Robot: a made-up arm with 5 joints.
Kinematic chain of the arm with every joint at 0, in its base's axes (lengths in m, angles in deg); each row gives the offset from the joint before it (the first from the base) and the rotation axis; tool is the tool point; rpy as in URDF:
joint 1: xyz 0.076 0 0.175 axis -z
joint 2: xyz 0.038 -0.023 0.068 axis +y
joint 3: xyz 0.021 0 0.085 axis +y
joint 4: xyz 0.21 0 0.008 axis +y
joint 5: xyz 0.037 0.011 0 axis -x
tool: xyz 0 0 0 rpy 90 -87.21 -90
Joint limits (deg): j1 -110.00..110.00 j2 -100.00..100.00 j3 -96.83..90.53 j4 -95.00..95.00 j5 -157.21..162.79
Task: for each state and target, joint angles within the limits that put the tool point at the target. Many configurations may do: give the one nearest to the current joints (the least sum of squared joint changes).
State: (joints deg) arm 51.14 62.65 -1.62 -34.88 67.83
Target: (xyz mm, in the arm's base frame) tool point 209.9 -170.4 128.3
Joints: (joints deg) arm 48.67 17.46 47.56 -61.13 67.83
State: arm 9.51 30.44 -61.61 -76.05 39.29
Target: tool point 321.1 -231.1 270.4
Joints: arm 41.27 52.32 -38.43 -83.71 39.29
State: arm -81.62 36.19 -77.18 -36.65 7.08
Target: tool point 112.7 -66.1 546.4
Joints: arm -109.91 -14.23 -96.83 -31.00 7.08
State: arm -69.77 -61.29 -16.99 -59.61 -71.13
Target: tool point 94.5 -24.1 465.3
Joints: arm -104.25 -97.81 25.61 -91.06 -71.13
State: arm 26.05 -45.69 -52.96 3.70 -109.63
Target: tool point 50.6 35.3 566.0
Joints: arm 70.28 -38.16 -60.37 1.11 -109.63
